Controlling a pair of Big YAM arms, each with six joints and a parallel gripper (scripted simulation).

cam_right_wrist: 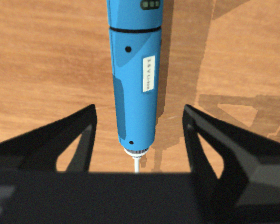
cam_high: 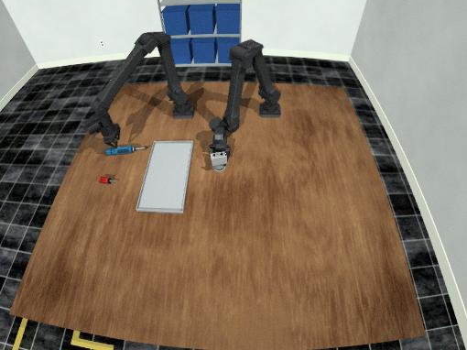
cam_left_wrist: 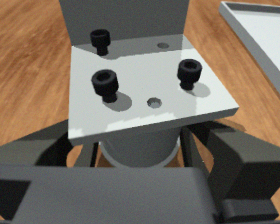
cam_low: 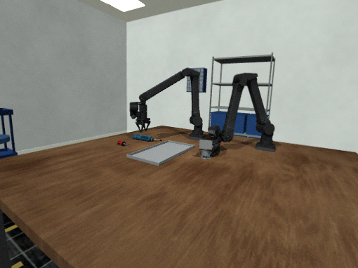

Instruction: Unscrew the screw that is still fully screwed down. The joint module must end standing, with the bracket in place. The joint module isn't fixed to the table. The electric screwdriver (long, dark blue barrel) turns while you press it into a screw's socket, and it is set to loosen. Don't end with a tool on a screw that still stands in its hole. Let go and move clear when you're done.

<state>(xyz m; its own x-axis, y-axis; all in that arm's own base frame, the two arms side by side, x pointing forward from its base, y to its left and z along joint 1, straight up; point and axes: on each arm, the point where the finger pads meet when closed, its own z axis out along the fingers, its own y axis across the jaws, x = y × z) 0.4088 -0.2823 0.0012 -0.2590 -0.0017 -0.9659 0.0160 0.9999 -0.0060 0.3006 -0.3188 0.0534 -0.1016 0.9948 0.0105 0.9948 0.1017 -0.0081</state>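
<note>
Now: left hand 50 mm below the screw, 20 mm past it and 10 mm to the right of it. Round my left hand: flat grey tray: 260 mm to the right, 50 mm ahead, 20 mm below; then grey bracket: 50 mm above; then small red-handled tool: 560 mm to the right, 90 mm ahead, 10 mm below.
</note>
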